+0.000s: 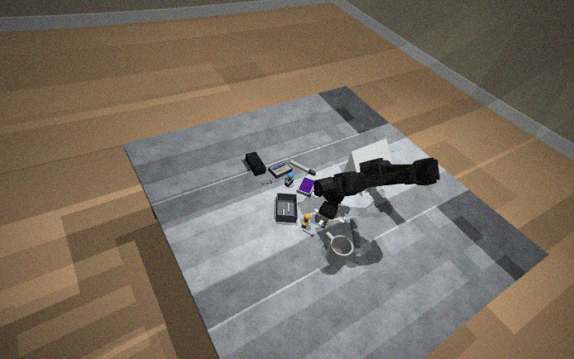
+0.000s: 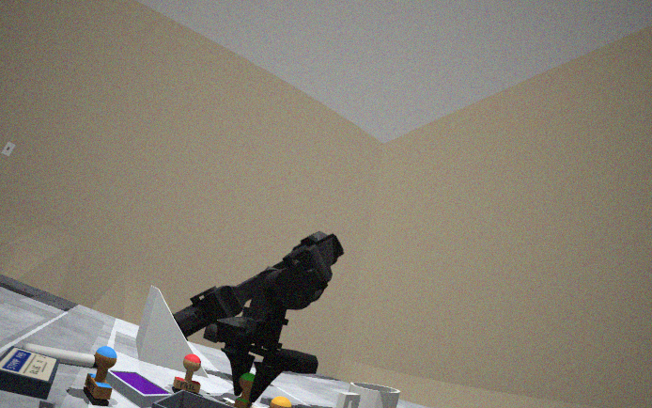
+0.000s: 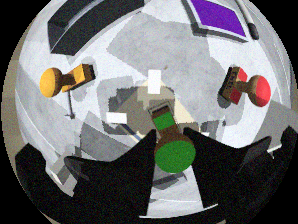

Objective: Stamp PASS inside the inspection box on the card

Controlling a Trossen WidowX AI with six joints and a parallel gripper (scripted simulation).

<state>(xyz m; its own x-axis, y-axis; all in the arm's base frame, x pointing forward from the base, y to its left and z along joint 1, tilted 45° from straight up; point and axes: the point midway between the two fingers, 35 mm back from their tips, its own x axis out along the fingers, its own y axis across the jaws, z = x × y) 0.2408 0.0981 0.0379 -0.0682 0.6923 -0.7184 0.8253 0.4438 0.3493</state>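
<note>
My gripper tip is right at the green-knobbed stamp. Round my gripper tip: pale card 1 cm to the left, 2 cm below; red-knobbed stamp 4 cm behind, 8 cm to the right; yellow-knobbed stamp 12 cm ahead.
</note>
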